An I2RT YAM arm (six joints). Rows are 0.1 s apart.
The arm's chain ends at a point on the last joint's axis. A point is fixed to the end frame.
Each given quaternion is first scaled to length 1.
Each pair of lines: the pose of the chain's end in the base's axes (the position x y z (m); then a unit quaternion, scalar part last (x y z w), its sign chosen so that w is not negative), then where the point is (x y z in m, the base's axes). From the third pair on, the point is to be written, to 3 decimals.
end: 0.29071 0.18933 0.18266 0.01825 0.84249 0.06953 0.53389
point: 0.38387 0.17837 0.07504
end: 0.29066 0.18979 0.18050 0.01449 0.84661 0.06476 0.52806
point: 0.38234 0.17769 0.07174
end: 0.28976 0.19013 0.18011 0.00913 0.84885 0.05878 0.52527
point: 0.381 0.177 0.071
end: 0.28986 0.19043 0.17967 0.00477 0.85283 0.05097 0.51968
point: 0.379 0.175 0.070
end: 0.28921 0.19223 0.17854 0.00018 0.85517 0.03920 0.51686
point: 0.378 0.174 0.068
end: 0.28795 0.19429 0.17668 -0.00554 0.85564 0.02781 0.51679
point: 0.377 0.173 0.067
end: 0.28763 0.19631 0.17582 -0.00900 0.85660 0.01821 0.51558
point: 0.376 0.172 0.066
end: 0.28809 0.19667 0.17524 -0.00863 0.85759 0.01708 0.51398
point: 0.376 0.172 0.065
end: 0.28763 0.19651 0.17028 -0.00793 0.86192 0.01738 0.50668
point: 0.374 0.172 0.059
